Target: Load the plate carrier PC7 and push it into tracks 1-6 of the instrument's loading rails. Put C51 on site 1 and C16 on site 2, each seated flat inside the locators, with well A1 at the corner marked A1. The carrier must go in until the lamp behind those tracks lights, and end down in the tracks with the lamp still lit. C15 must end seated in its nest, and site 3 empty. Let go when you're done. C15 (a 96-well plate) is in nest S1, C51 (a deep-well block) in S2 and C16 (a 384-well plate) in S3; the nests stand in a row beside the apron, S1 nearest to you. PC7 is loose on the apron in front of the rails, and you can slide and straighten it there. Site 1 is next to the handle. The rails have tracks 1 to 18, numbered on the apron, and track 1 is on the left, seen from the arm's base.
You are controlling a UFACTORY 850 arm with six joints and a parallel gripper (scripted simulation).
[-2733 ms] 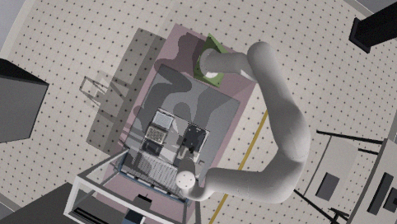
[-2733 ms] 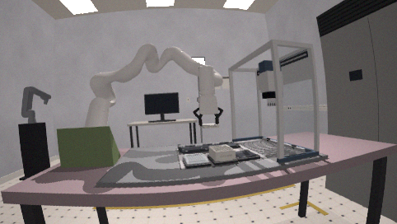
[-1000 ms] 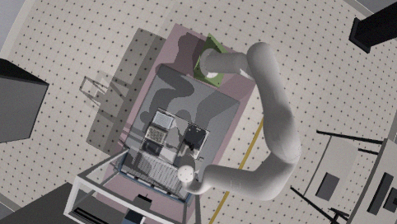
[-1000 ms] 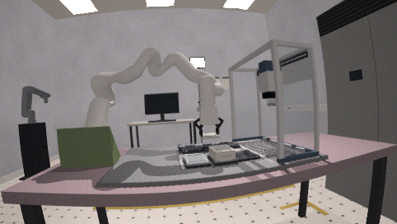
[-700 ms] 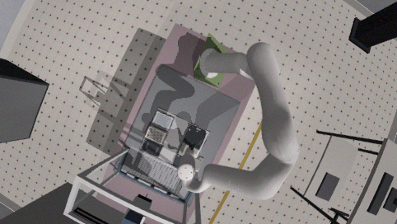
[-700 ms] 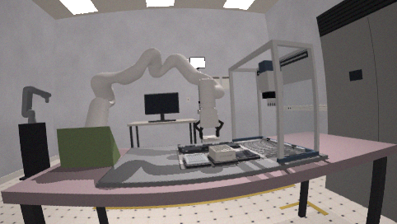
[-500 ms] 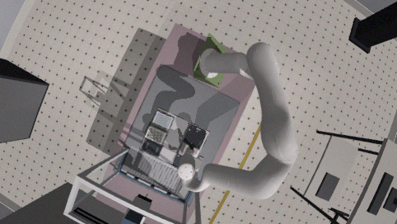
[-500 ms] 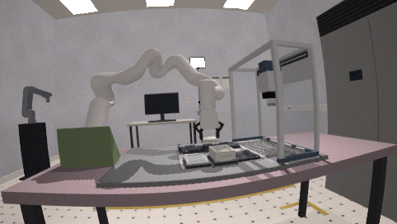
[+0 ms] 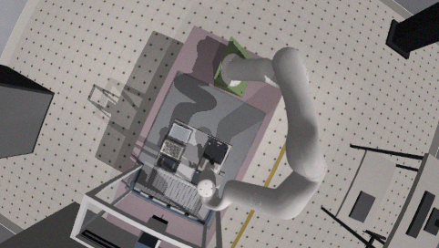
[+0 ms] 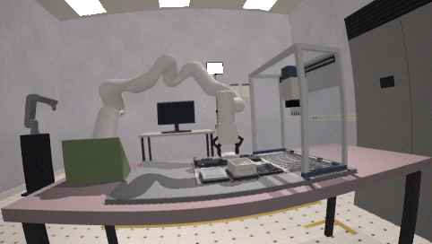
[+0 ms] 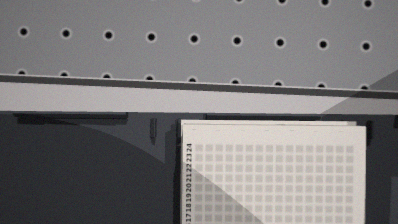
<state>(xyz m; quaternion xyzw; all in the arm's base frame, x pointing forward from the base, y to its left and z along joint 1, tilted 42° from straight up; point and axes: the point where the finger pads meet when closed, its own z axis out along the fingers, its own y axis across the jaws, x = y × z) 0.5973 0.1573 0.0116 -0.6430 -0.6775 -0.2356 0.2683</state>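
Now: the dark carrier PC7 10 mm behind my hand and 30 mm below it. The rest, counted from my hand: nest S3 (100 mm ahead, 250 mm to the right, 40 mm below); then pipetting head (330 mm ahead, 130 mm to the right, 300 mm above); then nest S2 (10 mm behind, 260 mm to the right, 40 mm below).
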